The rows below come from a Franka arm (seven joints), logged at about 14 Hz.
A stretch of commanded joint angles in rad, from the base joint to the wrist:
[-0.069, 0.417, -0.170, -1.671, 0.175, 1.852, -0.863]
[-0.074, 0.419, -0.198, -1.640, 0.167, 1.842, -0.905]
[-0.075, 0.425, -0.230, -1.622, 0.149, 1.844, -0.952]
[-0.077, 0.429, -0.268, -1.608, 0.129, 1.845, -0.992]
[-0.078, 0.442, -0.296, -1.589, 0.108, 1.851, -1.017]
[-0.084, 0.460, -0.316, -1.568, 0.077, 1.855, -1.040]
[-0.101, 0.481, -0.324, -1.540, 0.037, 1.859, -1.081]
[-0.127, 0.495, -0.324, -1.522, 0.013, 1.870, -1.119]
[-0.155, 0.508, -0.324, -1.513, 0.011, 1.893, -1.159]
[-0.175, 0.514, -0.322, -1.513, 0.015, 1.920, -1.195]
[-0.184, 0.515, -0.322, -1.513, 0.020, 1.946, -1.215]
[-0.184, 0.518, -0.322, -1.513, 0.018, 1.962, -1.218]
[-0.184, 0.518, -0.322, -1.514, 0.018, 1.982, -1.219]
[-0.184, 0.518, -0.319, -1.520, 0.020, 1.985, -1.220]
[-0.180, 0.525, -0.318, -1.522, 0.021, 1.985, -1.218]
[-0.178, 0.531, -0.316, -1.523, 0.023, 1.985, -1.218]
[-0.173, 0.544, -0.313, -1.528, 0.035, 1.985, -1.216]
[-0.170, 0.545, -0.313, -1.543, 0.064, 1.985, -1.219]
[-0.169, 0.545, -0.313, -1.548, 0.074, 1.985, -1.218]
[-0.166, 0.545, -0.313, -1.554, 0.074, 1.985, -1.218]
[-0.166, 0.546, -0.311, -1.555, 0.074, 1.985, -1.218]
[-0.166, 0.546, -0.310, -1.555, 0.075, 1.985, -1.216]
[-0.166, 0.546, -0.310, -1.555, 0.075, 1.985, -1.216]
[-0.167, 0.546, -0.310, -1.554, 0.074, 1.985, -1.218]
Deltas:
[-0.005, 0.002, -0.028, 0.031, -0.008, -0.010, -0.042]
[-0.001, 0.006, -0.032, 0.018, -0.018, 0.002, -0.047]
[-0.002, 0.004, -0.038, 0.014, -0.020, 0.001, -0.040]
[-0.001, 0.013, -0.028, 0.019, -0.021, 0.006, -0.025]
[-0.006, 0.018, -0.020, 0.021, -0.031, 0.004, -0.023]
[-0.017, 0.021, -0.008, 0.028, -0.040, 0.004, -0.041]
[-0.026, 0.014, 0.000, 0.018, -0.024, 0.011, -0.038]
[-0.028, 0.013, 0.000, 0.009, -0.002, 0.023, -0.040]
[-0.020, 0.006, 0.002, 0.000, 0.004, 0.027, -0.036]
[-0.009, 0.001, 0.000, 0.000, 0.005, 0.026, -0.020]
[0.000, 0.003, 0.000, 0.000, -0.002, 0.016, -0.003]
[0.000, 0.000, 0.000, -0.001, 0.000, 0.020, -0.001]
[0.000, 0.000, 0.003, -0.006, 0.002, 0.003, -0.001]
[0.004, 0.007, 0.001, -0.002, 0.001, 0.000, 0.002]
[0.002, 0.006, 0.002, -0.001, 0.002, 0.000, 0.000]
[0.005, 0.013, 0.003, -0.005, 0.012, 0.000, 0.002]
[0.003, 0.001, 0.000, -0.015, 0.029, 0.000, -0.003]
[0.001, 0.000, 0.000, -0.005, 0.010, 0.000, 0.001]
[0.003, 0.000, 0.000, -0.006, 0.000, 0.000, 0.000]
[0.000, 0.001, 0.002, -0.001, 0.000, 0.000, 0.000]
[0.000, 0.000, 0.001, 0.000, 0.001, 0.000, 0.002]
[0.000, 0.000, 0.000, 0.000, 0.000, 0.000, 0.000]
[-0.001, 0.000, 0.000, 0.001, -0.001, 0.000, -0.002]

